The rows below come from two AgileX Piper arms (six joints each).
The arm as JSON. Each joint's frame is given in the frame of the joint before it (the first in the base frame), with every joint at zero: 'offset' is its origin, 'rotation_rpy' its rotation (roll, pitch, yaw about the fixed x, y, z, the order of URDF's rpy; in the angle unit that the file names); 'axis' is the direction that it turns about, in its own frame. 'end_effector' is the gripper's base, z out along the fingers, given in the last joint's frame.
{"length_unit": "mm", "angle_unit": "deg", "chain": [
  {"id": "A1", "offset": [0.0, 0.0, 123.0], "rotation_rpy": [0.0, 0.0, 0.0], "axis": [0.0, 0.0, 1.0]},
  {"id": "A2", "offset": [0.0, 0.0, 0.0], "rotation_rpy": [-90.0, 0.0, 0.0], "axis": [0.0, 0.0, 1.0]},
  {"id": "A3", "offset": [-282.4, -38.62, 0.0], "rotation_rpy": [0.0, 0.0, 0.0], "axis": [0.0, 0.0, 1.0]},
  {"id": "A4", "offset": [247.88, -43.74, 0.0], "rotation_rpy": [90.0, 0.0, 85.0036], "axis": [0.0, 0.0, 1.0]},
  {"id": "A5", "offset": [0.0, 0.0, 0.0], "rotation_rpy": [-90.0, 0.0, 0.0], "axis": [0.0, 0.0, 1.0]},
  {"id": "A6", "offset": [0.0, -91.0, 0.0], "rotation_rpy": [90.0, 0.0, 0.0], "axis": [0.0, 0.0, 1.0]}
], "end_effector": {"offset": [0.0, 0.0, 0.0], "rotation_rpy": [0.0, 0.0, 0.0]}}
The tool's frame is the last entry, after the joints.
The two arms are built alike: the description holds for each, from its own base.
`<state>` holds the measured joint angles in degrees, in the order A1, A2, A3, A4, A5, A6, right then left.
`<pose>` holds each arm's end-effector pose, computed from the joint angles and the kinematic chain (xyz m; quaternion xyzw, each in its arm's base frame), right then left.
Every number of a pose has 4 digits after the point. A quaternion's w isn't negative.
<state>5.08 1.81 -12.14 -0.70 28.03 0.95 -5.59 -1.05 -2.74 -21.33 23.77 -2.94</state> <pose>0.0436 0.0034 0.2380 -0.0306 0.7804 0.0272 0.6240 0.0474 -0.0180 0.1954 -0.0709 0.7814 -0.2063 0.5846</pose>
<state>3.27 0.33 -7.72 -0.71 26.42 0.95 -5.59 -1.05 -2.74 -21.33 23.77 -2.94</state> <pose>0.0463 0.0021 0.2164 -0.0186 0.7880 0.0171 0.6152 0.0474 -0.0180 0.1954 -0.0709 0.7814 -0.2063 0.5846</pose>
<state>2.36 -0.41 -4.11 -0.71 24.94 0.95 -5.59 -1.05 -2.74 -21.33 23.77 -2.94</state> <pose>0.0487 0.0015 0.1985 -0.0127 0.7955 0.0120 0.6057 0.0474 -0.0180 0.1954 -0.0709 0.7814 -0.2063 0.5846</pose>
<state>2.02 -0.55 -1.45 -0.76 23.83 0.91 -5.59 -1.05 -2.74 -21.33 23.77 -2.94</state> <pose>0.0505 0.0013 0.1849 -0.0111 0.8029 0.0095 0.5959 0.0474 -0.0180 0.1954 -0.0709 0.7814 -0.2063 0.5846</pose>
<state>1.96 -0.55 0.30 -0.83 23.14 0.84 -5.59 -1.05 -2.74 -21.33 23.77 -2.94</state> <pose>0.0515 0.0012 0.1758 -0.0116 0.8084 0.0082 0.5885 0.0474 -0.0180 0.1954 -0.0709 0.7814 -0.2063 0.5846</pose>
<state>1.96 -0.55 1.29 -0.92 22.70 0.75 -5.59 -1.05 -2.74 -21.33 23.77 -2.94</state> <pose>0.0520 0.0012 0.1707 -0.0128 0.8112 0.0070 0.5846 0.0474 -0.0180 0.1954 -0.0709 0.7814 -0.2063 0.5846</pose>
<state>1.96 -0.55 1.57 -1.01 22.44 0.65 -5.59 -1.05 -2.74 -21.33 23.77 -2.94</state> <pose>0.0522 0.0012 0.1694 -0.0139 0.8113 0.0058 0.5845 0.0474 -0.0180 0.1954 -0.0709 0.7814 -0.2063 0.5846</pose>
